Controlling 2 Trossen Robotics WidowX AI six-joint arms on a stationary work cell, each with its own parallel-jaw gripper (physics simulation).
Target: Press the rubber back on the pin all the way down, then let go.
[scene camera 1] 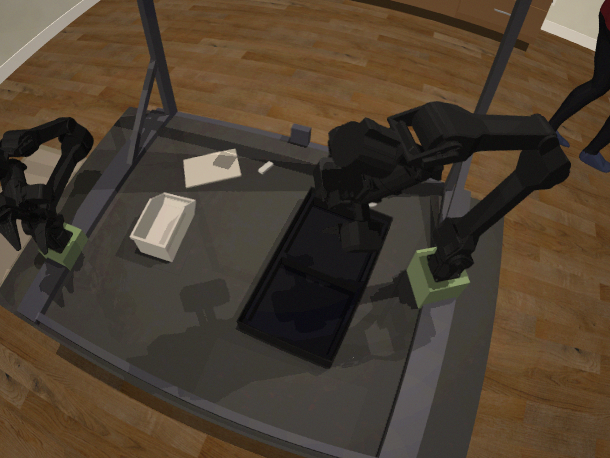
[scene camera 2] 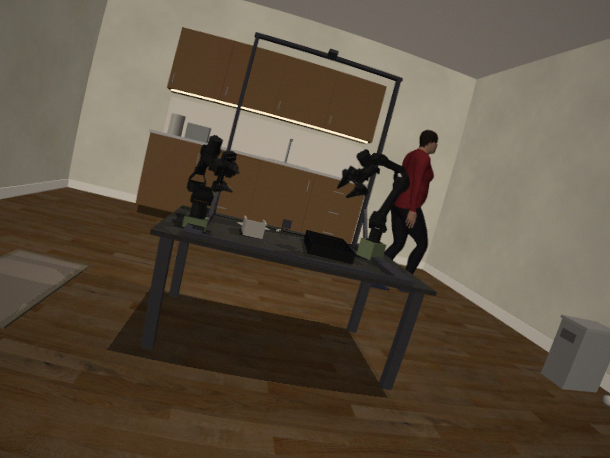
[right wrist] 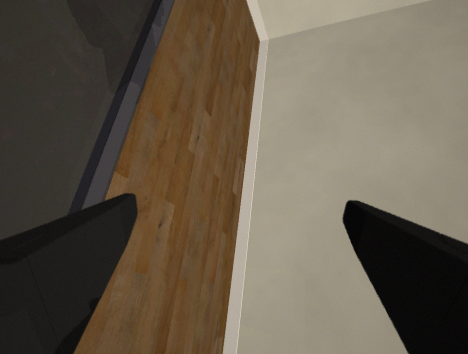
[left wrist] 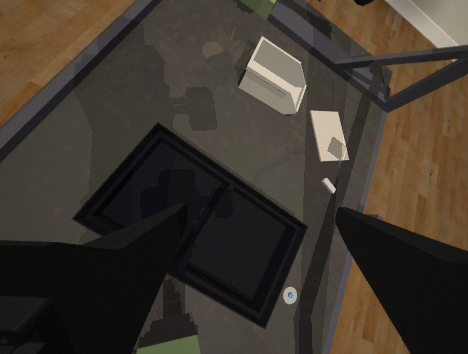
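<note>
A small round white piece with a light-blue centre, which looks like the pin with its back, lies on the table beside the black tray's end in the left wrist view. A sliver of the white piece shows behind my left arm in scene camera 1. How far down the rubber back sits is too small to tell. My left gripper is open and empty, high above the table and black tray, apart from the pin. My right gripper is open and empty, far at the picture's left in scene camera 1.
The black two-part tray lies next to the pin. A white open box, a flat white card and a small white block lie farther along. Frame posts stand at the table's edges.
</note>
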